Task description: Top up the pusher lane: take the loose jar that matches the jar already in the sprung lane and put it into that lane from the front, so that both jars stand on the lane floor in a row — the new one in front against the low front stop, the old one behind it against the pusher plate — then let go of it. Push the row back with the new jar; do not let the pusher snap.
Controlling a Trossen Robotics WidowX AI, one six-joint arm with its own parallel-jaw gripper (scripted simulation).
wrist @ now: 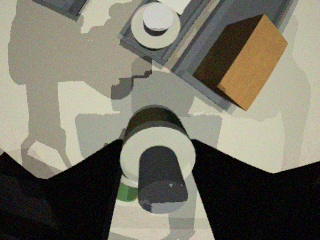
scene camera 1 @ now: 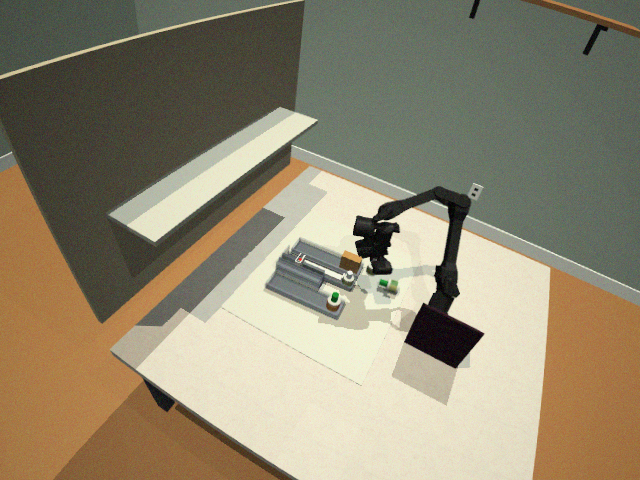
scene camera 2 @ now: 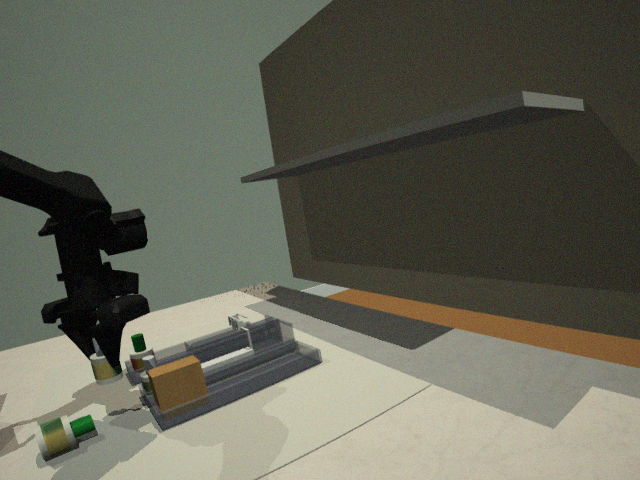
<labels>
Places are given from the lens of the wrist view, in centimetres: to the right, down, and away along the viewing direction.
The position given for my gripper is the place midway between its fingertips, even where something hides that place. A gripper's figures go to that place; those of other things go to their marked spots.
my gripper (wrist: 156, 146): 0, 2, 10
brown box (wrist: 243, 57): 6, -5, 11
grey-capped jar (wrist: 153, 32): 0, -6, 11
</labels>
